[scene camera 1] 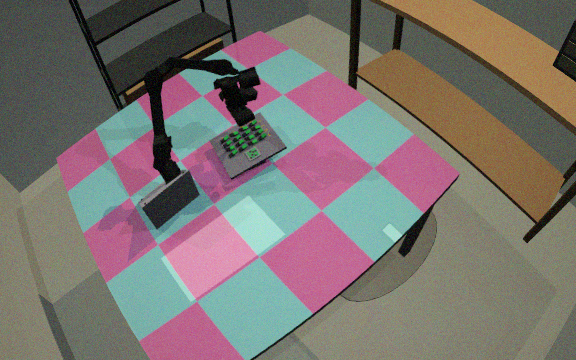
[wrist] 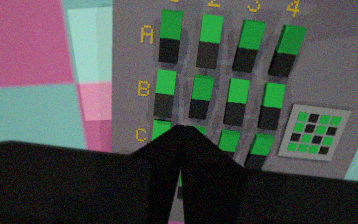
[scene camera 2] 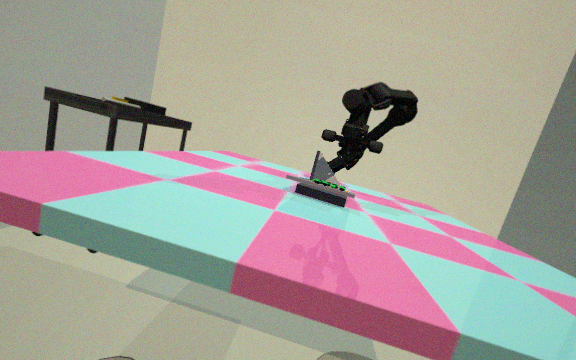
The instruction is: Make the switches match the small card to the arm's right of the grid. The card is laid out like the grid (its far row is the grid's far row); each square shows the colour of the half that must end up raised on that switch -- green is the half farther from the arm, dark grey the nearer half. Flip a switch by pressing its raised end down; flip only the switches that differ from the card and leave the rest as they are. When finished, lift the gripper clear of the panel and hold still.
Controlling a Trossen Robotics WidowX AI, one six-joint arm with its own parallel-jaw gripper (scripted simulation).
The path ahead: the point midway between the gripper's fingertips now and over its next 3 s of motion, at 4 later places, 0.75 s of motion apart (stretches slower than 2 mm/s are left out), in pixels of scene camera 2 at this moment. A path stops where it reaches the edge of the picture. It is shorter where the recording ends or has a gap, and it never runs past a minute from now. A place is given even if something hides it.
The gripper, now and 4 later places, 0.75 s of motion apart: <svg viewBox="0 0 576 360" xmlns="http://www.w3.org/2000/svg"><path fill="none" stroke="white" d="M343 167L344 181L343 185L343 186L342 187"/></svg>
